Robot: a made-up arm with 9 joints. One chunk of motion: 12 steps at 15 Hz.
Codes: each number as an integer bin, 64 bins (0 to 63) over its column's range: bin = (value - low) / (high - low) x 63, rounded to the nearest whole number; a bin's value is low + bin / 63 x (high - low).
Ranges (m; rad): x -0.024..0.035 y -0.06..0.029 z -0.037..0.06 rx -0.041..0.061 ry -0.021..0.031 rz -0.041..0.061
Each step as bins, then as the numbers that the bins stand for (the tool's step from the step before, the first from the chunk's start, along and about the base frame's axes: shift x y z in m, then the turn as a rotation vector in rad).
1 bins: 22 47 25 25 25 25
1 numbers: -0.00340 0.00640 0.00149 -0.00052 -0.00037 -0.00052
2 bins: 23 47 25 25 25 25
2 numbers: -0.00246 0.00640 0.00149 -0.00052 -0.00037 -0.00052
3 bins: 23 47 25 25 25 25
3 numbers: -0.00246 0.00640 0.00149 -0.00052 -0.00037 -0.00052
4 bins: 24 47 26 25 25 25
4 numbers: -0.00152 0.00640 0.00303 -0.00052 -0.00037 -0.00052
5 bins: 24 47 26 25 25 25
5 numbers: -0.00152 0.00640 0.00303 -0.00052 -0.00037 -0.00052
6 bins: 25 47 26 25 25 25
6 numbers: -0.00059 0.00640 0.00303 -0.00052 -0.00037 -0.00052
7 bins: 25 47 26 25 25 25
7 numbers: -0.00059 0.00640 0.00303 -0.00052 -0.00037 -0.00052
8 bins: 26 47 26 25 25 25
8 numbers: 0.00035 0.00640 0.00303 -0.00052 -0.00037 -0.00052
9 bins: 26 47 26 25 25 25
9 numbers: 0.00035 0.00640 0.00303 -0.00052 -0.00037 -0.00052
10 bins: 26 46 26 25 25 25
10 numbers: 0.00035 0.00498 0.00303 -0.00052 -0.00037 -0.00052
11 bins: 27 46 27 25 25 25
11 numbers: 0.00129 0.00498 0.00457 -0.00052 -0.00037 -0.00052
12 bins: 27 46 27 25 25 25
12 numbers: 0.00129 0.00498 0.00457 -0.00052 -0.00037 -0.00052
